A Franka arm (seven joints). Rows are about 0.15 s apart.
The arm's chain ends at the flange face. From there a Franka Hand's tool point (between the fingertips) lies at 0.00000 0.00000 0.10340 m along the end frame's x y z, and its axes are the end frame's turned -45 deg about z.
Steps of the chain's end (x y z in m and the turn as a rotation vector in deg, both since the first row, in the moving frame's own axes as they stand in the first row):
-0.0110 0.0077 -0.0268 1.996 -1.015 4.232
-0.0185 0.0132 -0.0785 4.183 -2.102 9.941
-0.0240 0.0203 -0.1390 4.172 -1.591 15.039
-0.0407 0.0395 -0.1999 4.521 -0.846 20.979
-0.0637 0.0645 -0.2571 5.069 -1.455 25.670
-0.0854 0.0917 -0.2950 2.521 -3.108 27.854
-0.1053 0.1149 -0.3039 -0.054 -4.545 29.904
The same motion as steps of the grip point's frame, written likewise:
-0.0118 -0.0061 -0.0269 2.129 0.694 4.232
-0.0191 -0.0115 -0.0788 4.444 1.471 9.941
-0.0271 -0.0094 -0.1393 4.075 1.825 15.039
-0.0509 -0.0067 -0.2002 3.795 2.599 20.979
-0.0844 -0.0065 -0.2575 4.613 2.555 25.670
-0.1242 -0.0026 -0.2952 3.980 -0.415 27.854
-0.1598 -0.0002 -0.3042 3.176 -3.252 29.904

